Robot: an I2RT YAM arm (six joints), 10 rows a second.
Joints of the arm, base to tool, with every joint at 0 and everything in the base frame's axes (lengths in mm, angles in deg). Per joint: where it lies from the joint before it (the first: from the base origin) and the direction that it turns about. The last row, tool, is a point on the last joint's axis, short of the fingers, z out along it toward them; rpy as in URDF.
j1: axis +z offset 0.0 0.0 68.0
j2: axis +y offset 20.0 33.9 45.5
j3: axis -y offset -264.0 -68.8 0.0
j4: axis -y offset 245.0 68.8 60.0
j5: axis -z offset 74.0 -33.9 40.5
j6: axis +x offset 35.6 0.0 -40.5
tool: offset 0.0 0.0 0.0 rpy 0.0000 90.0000 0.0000
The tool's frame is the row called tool.
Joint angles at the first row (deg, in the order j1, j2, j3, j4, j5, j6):
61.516, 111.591, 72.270, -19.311, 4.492, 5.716
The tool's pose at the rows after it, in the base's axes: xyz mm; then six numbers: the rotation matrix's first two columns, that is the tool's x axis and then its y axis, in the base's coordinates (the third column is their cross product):
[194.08, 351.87, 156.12, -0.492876, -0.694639, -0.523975, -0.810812, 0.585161, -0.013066]
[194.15, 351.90, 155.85, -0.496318, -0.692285, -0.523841, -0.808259, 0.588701, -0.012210]
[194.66, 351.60, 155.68, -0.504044, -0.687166, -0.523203, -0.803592, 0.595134, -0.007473]
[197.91, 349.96, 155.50, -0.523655, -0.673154, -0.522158, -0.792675, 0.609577, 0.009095]
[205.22, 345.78, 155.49, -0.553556, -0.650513, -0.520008, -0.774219, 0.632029, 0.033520]
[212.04, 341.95, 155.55, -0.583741, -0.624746, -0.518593, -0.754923, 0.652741, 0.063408]
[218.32, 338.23, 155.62, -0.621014, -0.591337, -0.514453, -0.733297, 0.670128, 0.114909]
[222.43, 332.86, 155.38, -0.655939, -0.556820, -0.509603, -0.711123, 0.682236, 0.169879]
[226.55, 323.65, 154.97, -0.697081, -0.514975, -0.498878, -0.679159, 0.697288, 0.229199]
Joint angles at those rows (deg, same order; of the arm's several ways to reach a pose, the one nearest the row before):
61.516, 111.679, 72.271, -19.267, 4.469, 5.868
61.517, 111.722, 72.269, -19.244, 4.557, 6.109
61.429, 111.744, 72.270, -19.266, 4.513, 6.568
60.860, 111.787, 72.292, -19.245, 3.945, 7.464
59.571, 111.787, 72.291, -19.223, 2.940, 8.513
58.347, 111.788, 72.270, -19.026, 1.694, 9.737
57.102, 111.743, 72.138, -18.589, -0.645, 11.552
55.965, 111.218, 71.177, -17.606, -3.180, 13.431
54.479, 110.149, 69.407, -16.425, -5.890, 15.639

